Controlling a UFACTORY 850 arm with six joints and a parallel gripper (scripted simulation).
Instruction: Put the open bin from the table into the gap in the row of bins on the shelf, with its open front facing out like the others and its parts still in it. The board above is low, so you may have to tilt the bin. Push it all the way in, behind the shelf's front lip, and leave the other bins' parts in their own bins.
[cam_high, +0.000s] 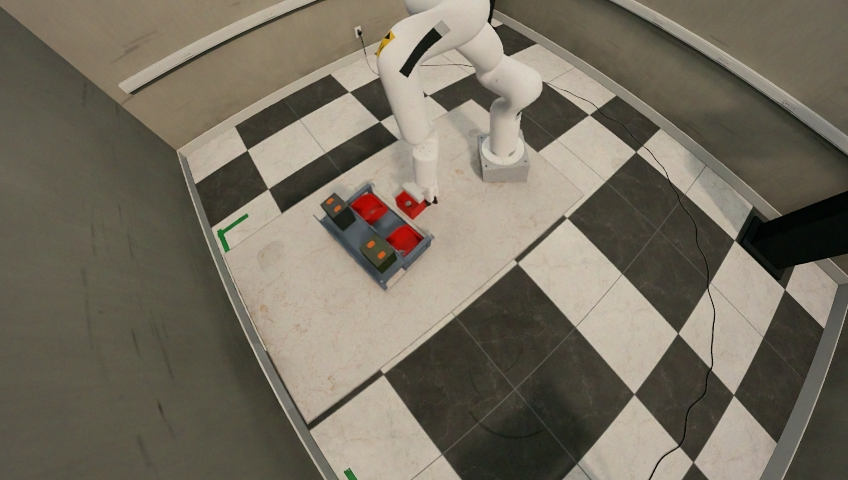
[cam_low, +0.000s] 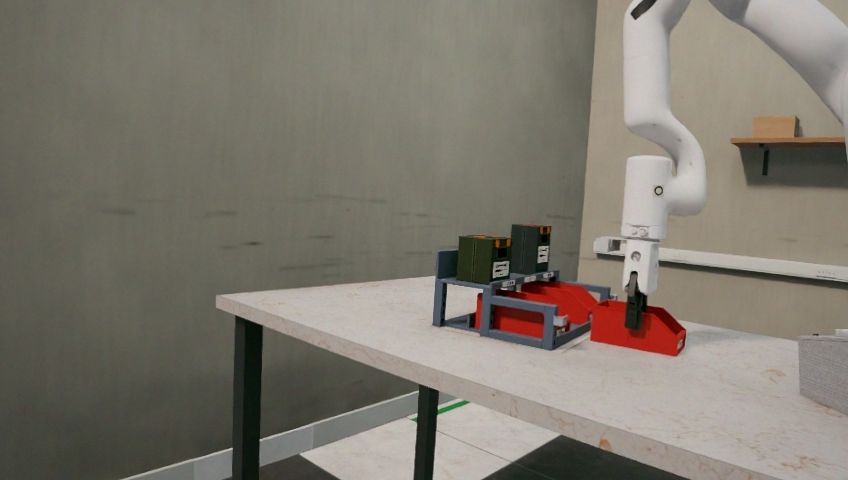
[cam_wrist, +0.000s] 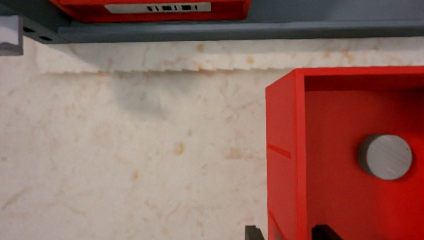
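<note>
Now: hand 10 mm short of the red open bin, 50 mm to the left of it and 30 mm above it. The rest, counted from my hand: grey-blue shelf 250 mm ahead, 10 mm to the right; then large grey disc 40 mm behind, 80 mm to the right, 50 mm below; then dark grey box 330 mm ahead, 120 mm to the right, 100 mm above.
</note>
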